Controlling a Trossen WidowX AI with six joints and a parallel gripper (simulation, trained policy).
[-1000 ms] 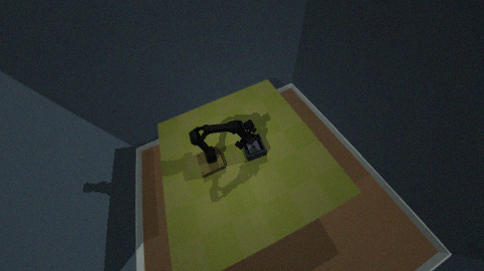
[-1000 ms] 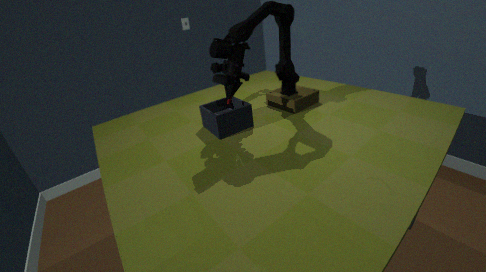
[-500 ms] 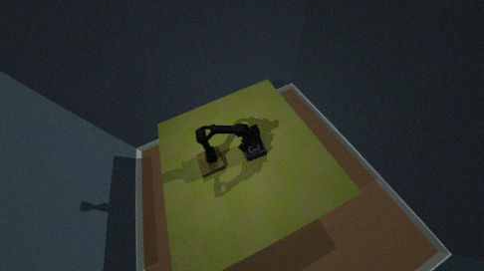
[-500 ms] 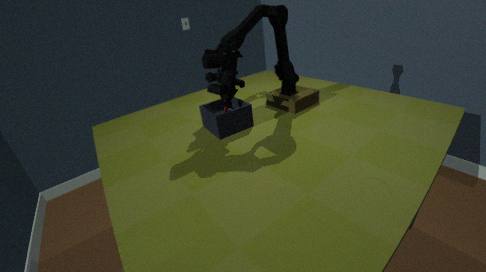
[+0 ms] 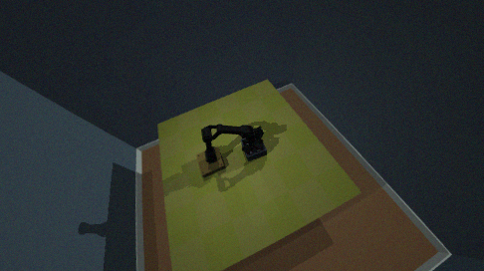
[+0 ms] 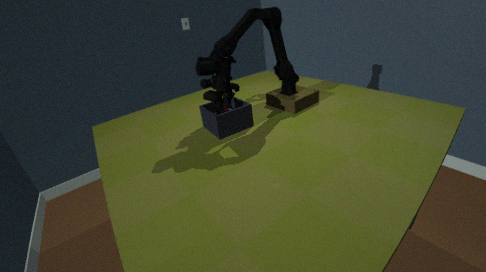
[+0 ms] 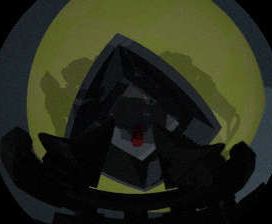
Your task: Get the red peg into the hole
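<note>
My gripper tip is now 2 cm above the red peg, 1 cm to the right of it and 1 cm past it. From my gripper tip the other things lie so: dark blue box: 4 cm below, 1 cm to the left, 1 cm behind; light grey plate: 3 cm below, 1 cm to the left, 1 cm behind.
</note>
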